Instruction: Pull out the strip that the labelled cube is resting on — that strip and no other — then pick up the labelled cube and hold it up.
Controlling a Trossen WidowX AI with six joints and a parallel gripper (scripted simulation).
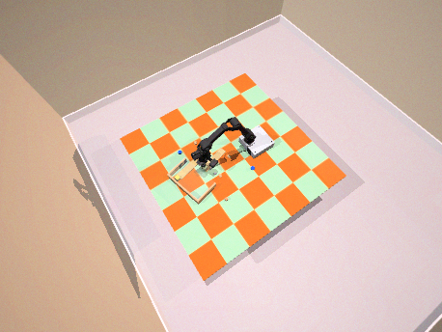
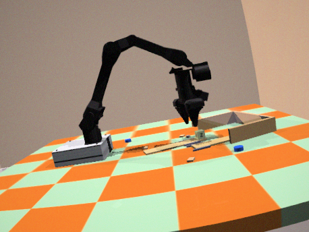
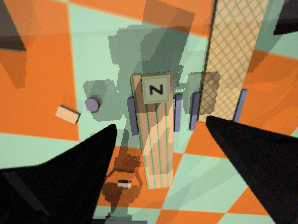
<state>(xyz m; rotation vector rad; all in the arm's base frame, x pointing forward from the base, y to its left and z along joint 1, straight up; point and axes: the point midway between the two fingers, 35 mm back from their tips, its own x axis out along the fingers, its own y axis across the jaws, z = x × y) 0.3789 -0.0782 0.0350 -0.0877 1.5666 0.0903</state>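
My gripper tip is 3 cm short of the labelled cube and 4 cm above it.
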